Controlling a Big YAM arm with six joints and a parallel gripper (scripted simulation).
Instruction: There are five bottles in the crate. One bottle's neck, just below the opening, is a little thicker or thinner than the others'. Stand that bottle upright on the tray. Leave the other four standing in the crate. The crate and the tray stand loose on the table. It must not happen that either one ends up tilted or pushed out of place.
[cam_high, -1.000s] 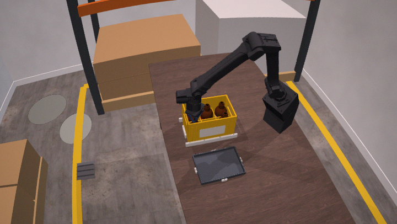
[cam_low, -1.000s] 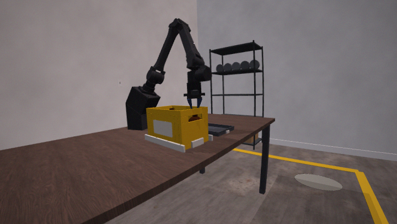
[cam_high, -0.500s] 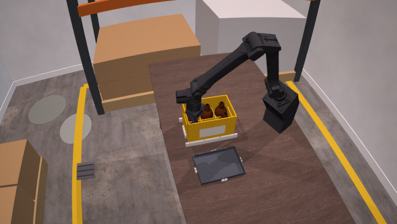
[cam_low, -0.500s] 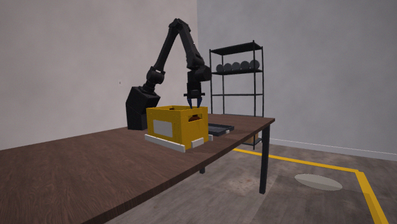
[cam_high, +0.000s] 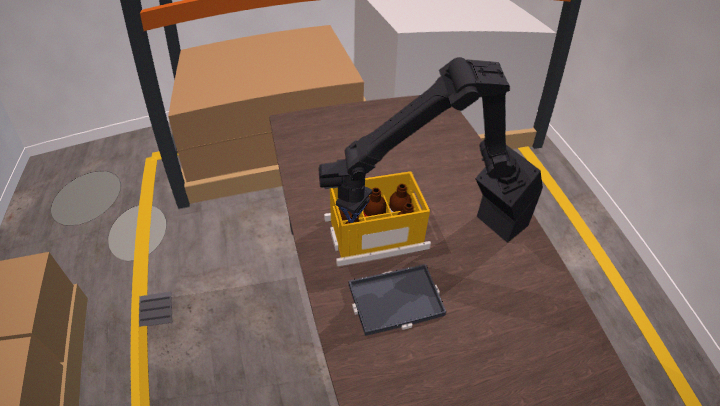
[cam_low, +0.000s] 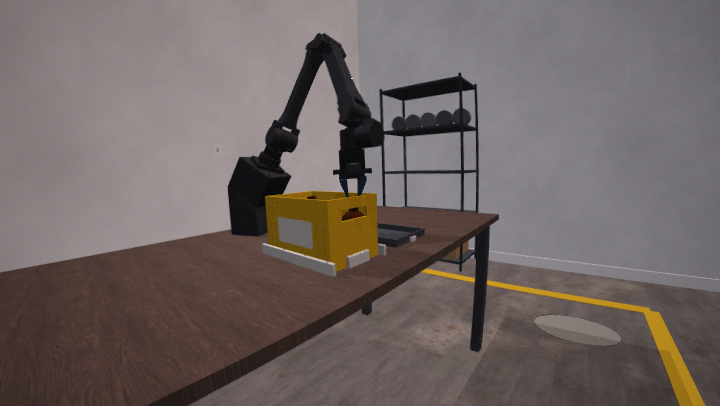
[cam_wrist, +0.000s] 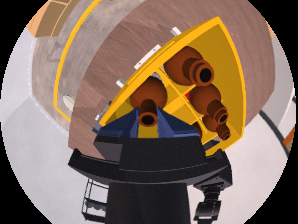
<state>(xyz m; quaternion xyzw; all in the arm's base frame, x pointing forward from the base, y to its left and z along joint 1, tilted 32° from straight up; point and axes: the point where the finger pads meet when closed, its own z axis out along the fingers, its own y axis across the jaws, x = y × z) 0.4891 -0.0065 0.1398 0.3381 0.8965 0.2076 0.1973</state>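
Right now my hand is 7 cm above the glass bottle. Round my hand: dark tray 22 cm to the left, 14 cm below, 11 cm behind; then yellow crate 8 cm behind, 7 cm below, 6 cm to the right.
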